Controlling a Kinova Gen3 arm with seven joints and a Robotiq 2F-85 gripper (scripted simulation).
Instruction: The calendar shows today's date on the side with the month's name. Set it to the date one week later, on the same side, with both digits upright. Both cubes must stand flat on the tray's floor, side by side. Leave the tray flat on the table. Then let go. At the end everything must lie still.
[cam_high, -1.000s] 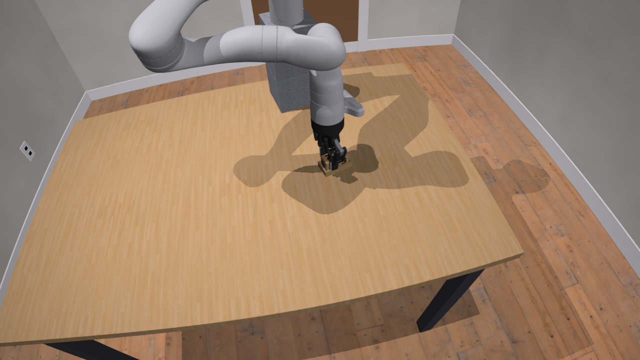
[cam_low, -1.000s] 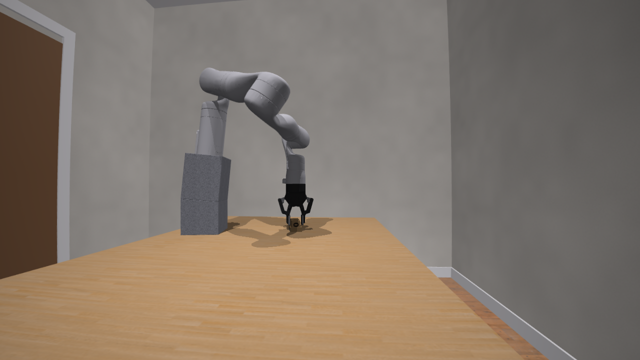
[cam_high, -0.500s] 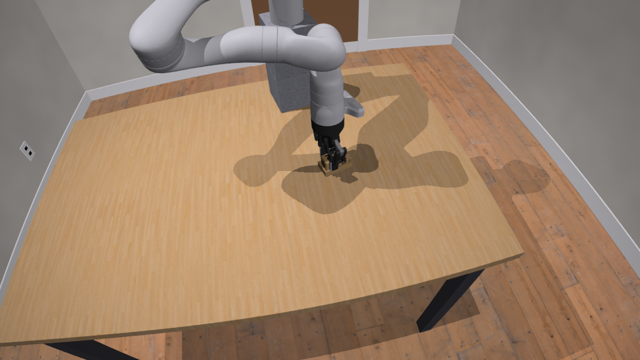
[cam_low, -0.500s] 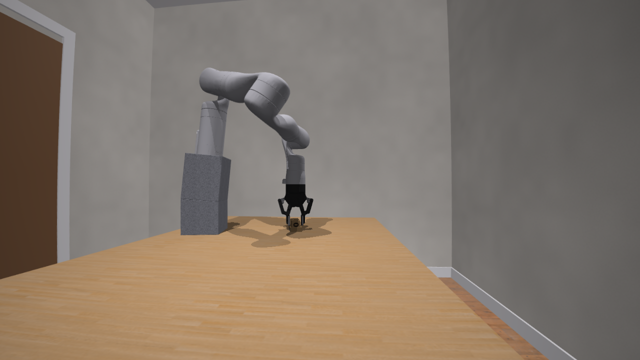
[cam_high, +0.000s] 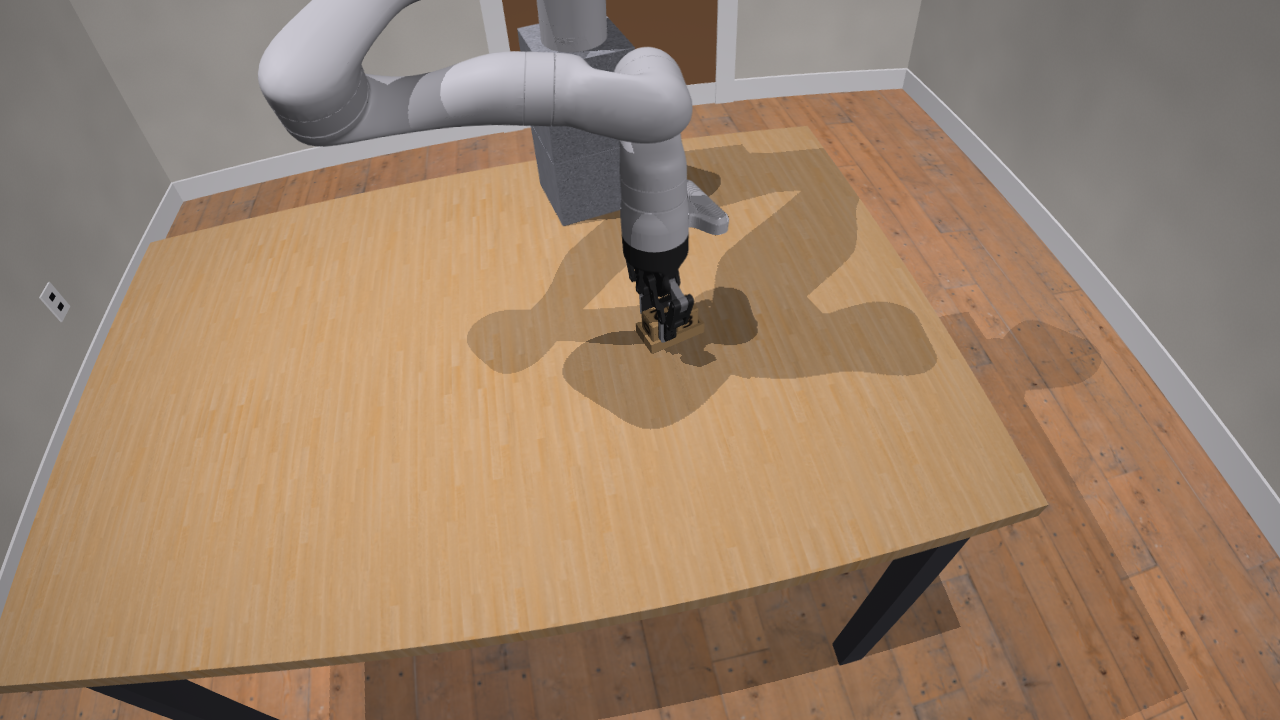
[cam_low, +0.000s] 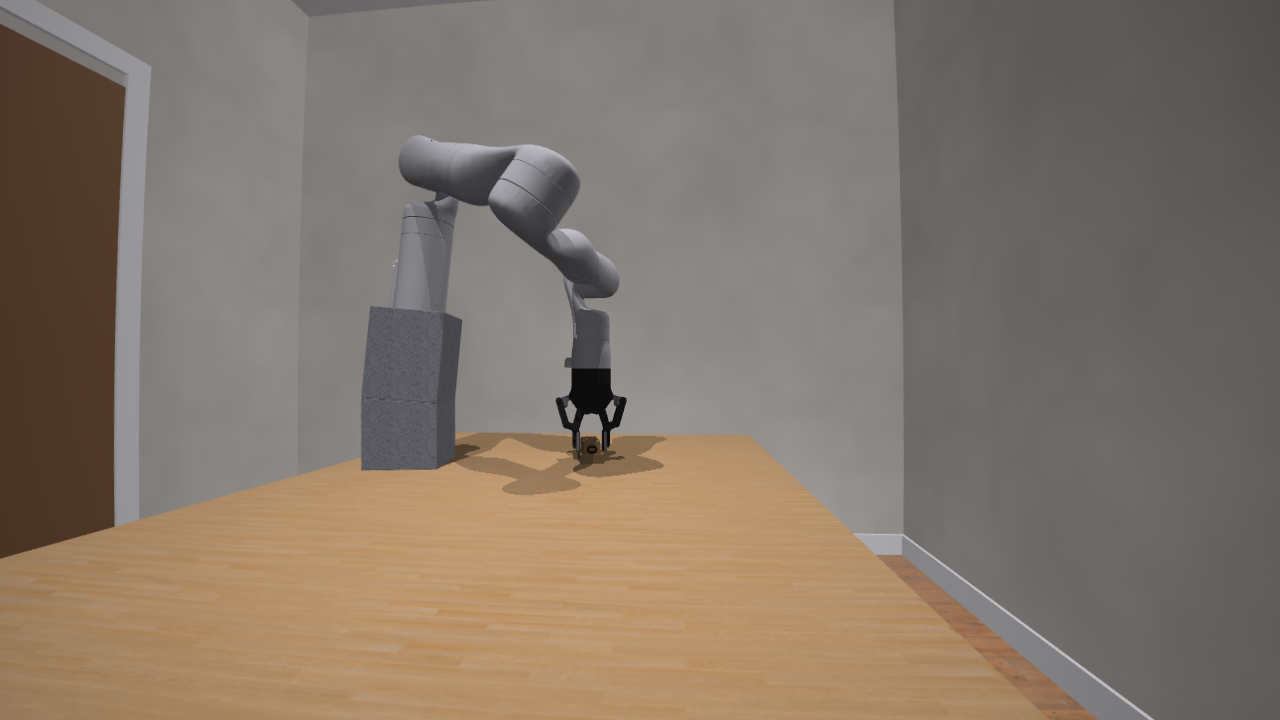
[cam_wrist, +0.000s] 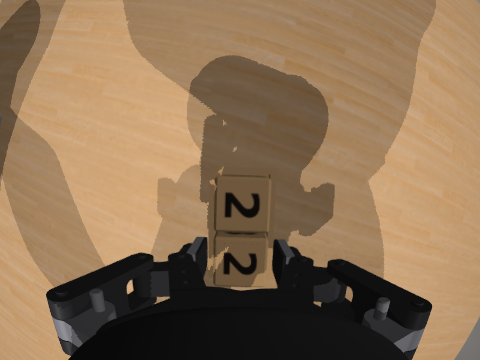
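Right now the wooden tray is 3 cm below my hand, 1 cm to the left of it and 1 cm behind it.
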